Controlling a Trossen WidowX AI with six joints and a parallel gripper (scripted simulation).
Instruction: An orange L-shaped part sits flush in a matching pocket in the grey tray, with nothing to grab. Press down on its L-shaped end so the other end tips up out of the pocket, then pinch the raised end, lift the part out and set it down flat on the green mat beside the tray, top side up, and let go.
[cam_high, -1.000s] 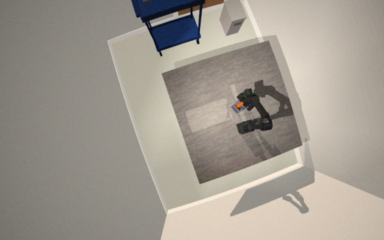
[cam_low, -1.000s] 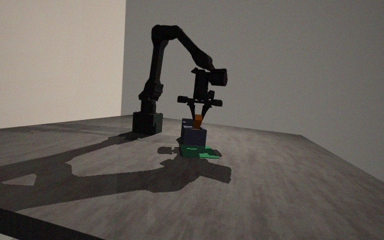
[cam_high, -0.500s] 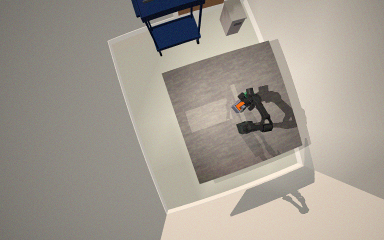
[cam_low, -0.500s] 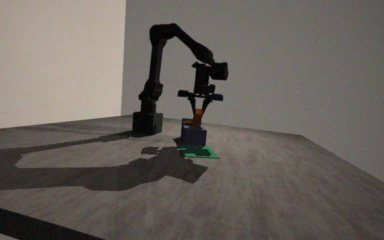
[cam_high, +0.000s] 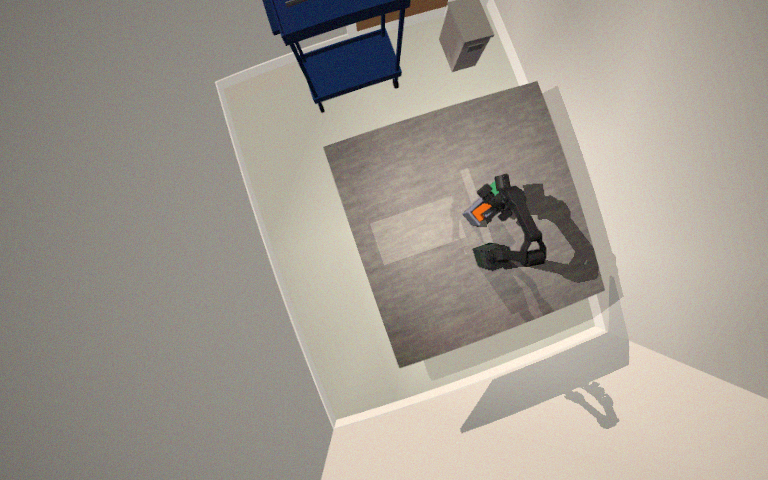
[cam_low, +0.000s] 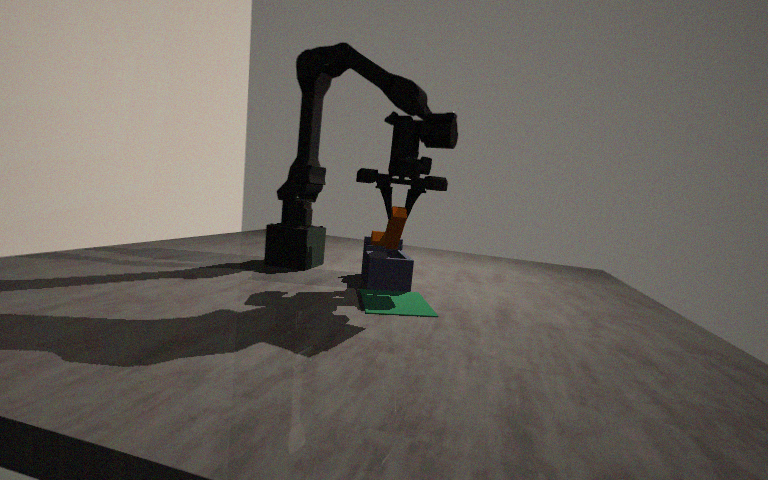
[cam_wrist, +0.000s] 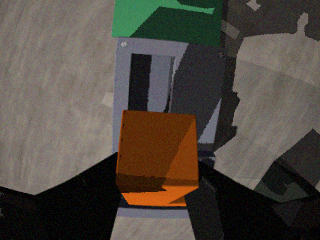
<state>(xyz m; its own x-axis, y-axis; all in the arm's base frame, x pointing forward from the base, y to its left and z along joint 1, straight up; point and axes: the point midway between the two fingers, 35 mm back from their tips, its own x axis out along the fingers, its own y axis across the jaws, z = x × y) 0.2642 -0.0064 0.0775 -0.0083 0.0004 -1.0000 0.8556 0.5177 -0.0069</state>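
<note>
The green mat lies 60 mm ahead of my gripper tip, 130 mm to the right of it and 150 mm below it. The rest, counted from my gripper tip: orange L-shaped part 30 mm behind, 20 mm to the left, 30 mm below.
</note>
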